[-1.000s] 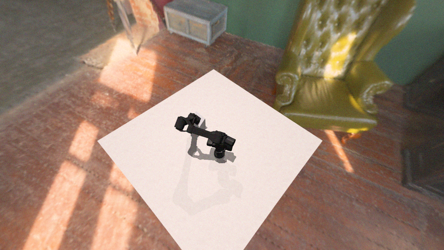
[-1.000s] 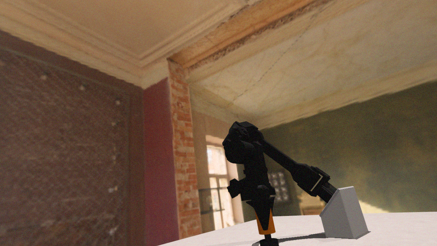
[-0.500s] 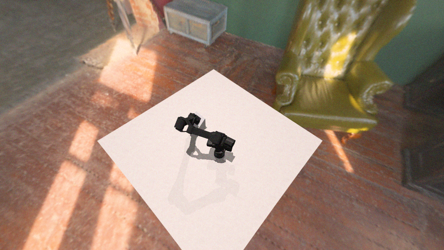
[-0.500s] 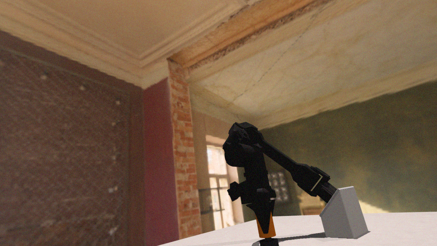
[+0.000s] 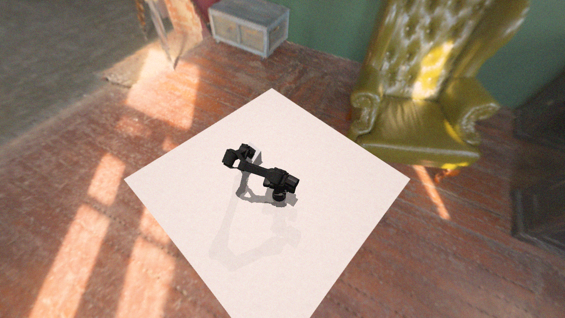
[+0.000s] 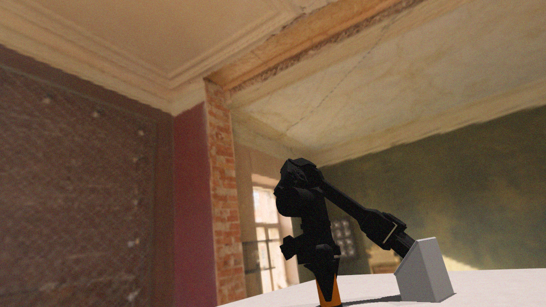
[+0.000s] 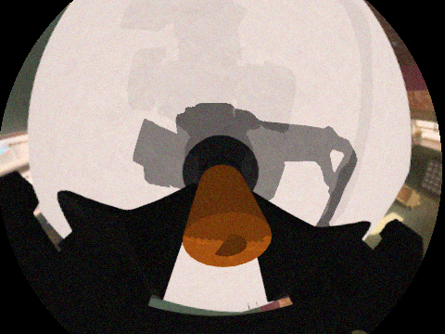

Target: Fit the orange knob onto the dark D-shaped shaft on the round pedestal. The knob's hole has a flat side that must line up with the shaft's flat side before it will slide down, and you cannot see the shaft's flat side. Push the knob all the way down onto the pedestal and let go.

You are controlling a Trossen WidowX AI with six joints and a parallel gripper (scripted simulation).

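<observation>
Right now my gripper tip is 2 cm below the orange knob. Also, from my gripper tip: D-shaped shaft: 2 cm below.
</observation>
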